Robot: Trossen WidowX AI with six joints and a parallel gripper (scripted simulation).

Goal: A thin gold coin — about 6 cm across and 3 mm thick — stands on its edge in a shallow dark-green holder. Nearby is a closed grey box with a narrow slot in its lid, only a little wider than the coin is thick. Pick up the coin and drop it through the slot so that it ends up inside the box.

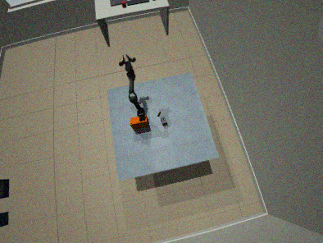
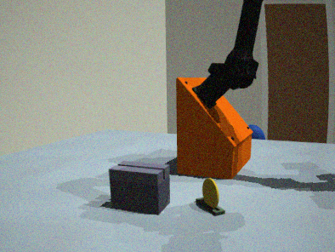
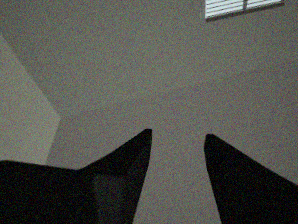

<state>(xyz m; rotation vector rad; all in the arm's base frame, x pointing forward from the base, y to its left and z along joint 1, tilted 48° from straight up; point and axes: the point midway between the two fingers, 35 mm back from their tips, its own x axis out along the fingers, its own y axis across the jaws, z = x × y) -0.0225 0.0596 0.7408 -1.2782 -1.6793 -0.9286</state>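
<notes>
The gold coin lies 62 cm below my gripper tip, 54 cm to the right of it and 22 cm ahead of it.
</notes>
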